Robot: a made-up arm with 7 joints.
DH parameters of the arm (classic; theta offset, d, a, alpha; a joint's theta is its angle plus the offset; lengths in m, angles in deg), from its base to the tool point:
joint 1: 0 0.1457 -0.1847 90
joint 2: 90 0.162 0.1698 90
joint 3: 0 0.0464 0.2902 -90
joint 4: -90 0.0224 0.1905 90
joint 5: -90 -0.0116 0.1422 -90
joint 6: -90 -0.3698 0.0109 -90
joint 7: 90 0.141 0.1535 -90
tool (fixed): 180 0.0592 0 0
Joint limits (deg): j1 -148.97..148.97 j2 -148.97..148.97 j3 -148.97..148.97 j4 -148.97..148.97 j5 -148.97..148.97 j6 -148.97..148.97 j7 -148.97..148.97
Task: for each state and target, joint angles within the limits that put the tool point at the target. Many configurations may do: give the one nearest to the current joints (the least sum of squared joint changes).
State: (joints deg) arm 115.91 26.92 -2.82 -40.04 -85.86 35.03 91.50
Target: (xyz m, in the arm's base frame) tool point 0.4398 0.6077 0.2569
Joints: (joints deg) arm 136.03 -5.44 44.53 -37.83 -106.15 32.74 65.63
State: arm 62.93 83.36 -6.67 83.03 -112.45 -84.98 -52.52
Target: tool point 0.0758 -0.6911 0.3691
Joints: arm 41.79 75.41 -1.27 79.89 -58.53 -70.65 -45.93
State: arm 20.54 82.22 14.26 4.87 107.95 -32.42 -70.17
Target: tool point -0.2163 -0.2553 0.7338
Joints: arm 52.52 90.91 10.75 -14.87 133.22 -31.05 -89.06
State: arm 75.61 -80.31 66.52 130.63 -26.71 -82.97 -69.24
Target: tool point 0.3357 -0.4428 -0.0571
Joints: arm 68.22 -91.46 73.08 122.04 -40.80 -100.94 -76.62
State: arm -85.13 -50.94 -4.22 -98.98 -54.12 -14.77 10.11
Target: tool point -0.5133 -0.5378 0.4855
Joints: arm -79.71 -52.13 9.78 -96.73 -62.00 -15.30 3.92
